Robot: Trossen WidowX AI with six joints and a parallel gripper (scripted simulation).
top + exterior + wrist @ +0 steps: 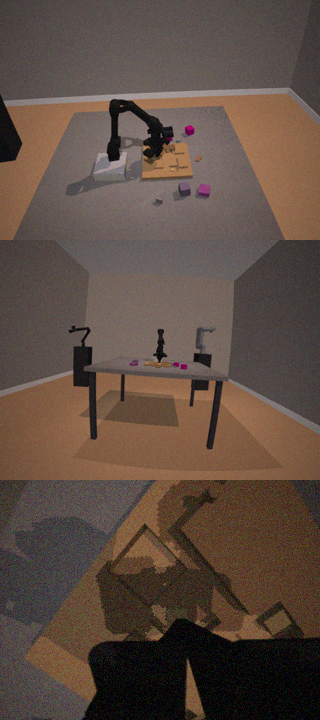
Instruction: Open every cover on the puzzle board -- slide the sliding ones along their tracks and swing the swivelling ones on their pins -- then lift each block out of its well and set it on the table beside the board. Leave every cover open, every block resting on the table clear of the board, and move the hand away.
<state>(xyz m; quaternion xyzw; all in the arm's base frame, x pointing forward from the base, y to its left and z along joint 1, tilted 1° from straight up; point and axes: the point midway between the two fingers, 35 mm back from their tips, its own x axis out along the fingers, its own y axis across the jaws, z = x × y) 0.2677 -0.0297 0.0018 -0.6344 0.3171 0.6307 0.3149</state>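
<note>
Right now the tan puzzle board is 6 cm ahead of my gripper tip, 1 cm to the right of it and 1 cm below it. From my gripper tip the other things lie so: small tan piece (26 cm ahead, 6 cm to the right, 2 cm below); small grey piece (5 cm behind, 32 cm to the right, 1 cm below); purple block (9 cm ahead, 29 cm to the right).
</note>
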